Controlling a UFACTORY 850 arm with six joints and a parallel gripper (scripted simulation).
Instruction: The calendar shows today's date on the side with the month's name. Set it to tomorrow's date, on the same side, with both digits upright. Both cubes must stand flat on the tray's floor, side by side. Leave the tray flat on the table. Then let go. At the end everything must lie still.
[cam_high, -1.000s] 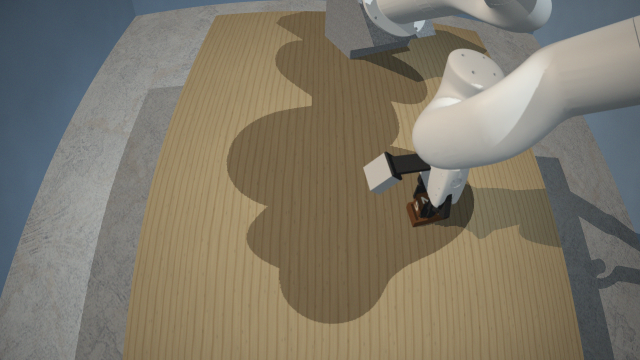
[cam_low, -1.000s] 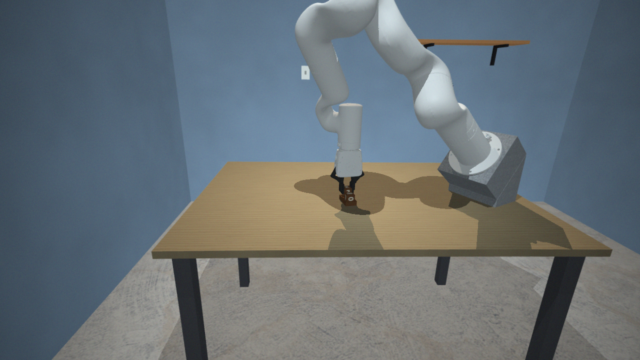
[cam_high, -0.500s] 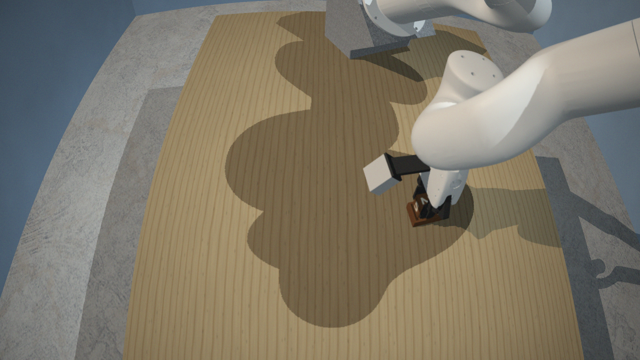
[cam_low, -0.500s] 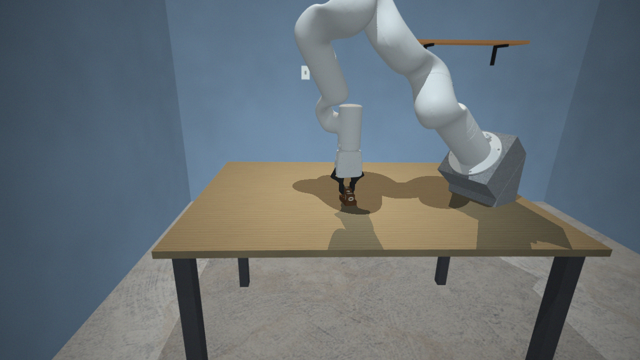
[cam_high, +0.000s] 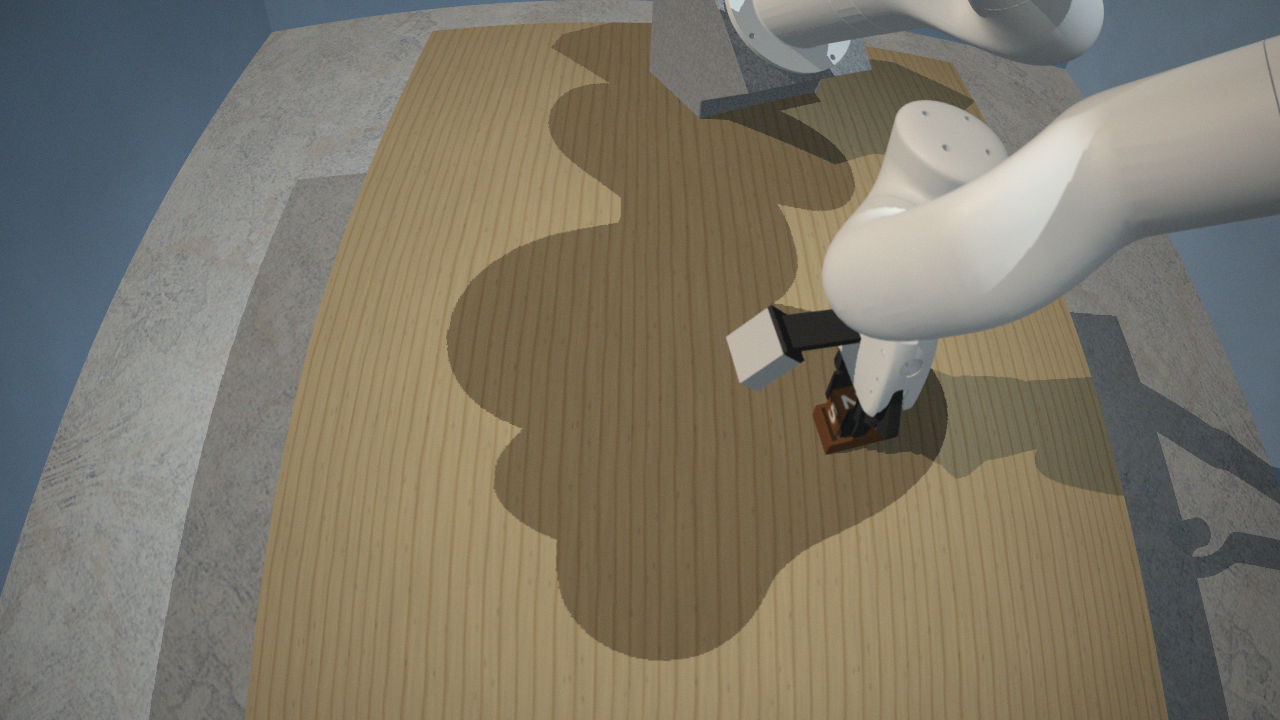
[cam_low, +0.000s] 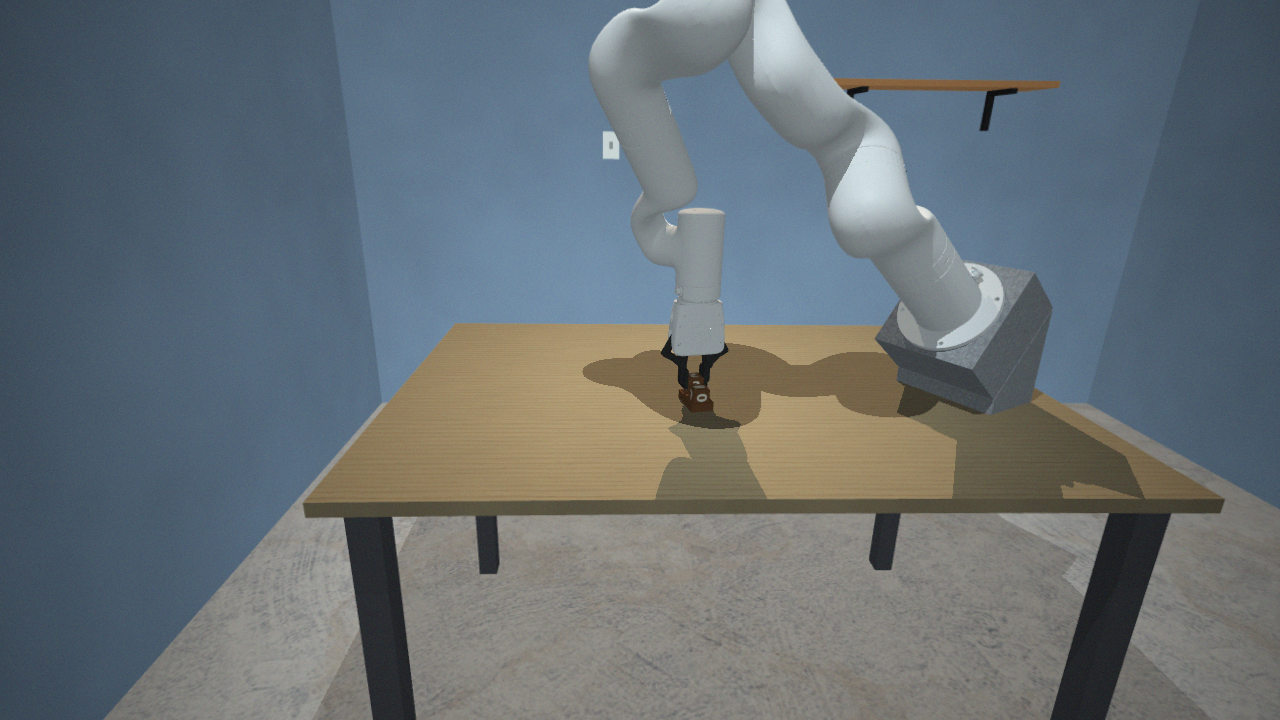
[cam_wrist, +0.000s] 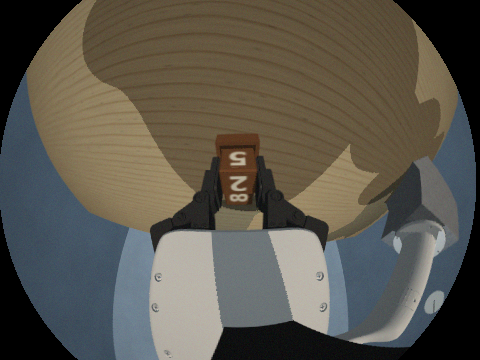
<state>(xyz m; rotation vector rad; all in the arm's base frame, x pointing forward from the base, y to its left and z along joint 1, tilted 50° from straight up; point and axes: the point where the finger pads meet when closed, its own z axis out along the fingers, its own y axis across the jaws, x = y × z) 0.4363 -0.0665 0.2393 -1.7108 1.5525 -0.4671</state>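
The brown tray lies 10 mm behind my hand, 20 mm to the left of it and 40 mm below it.
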